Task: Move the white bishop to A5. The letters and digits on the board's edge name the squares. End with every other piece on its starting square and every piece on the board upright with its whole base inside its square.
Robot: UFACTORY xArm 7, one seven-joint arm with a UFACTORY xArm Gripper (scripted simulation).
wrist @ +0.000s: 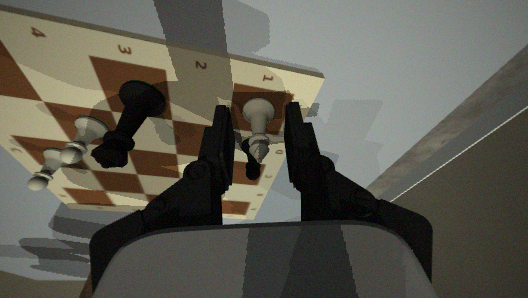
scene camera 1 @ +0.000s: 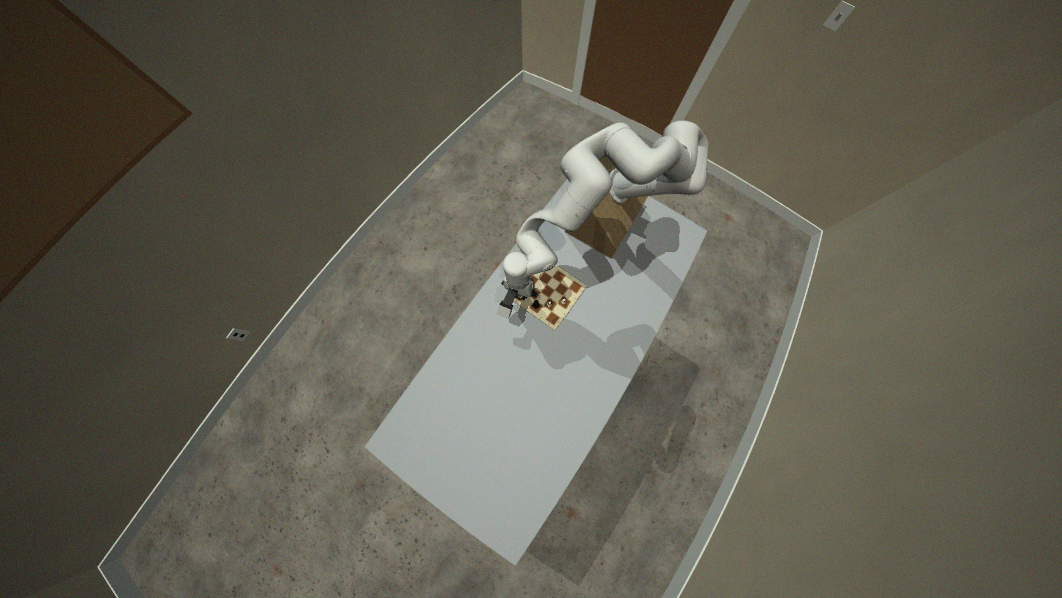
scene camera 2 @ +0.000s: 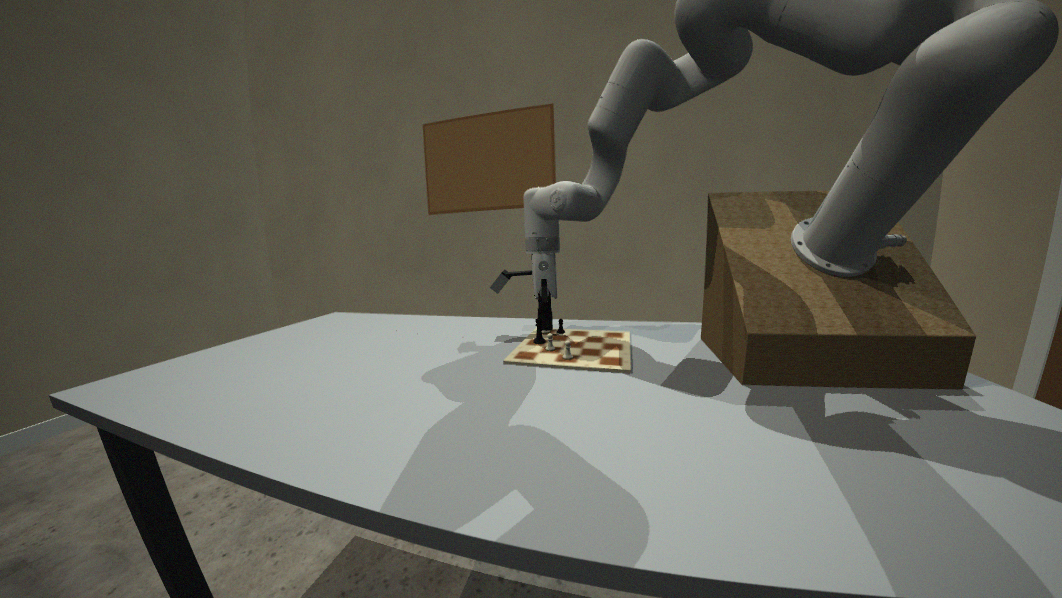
I see my gripper, a white bishop, a tall black piece and a chessboard.
My gripper is seen too in the wrist view.
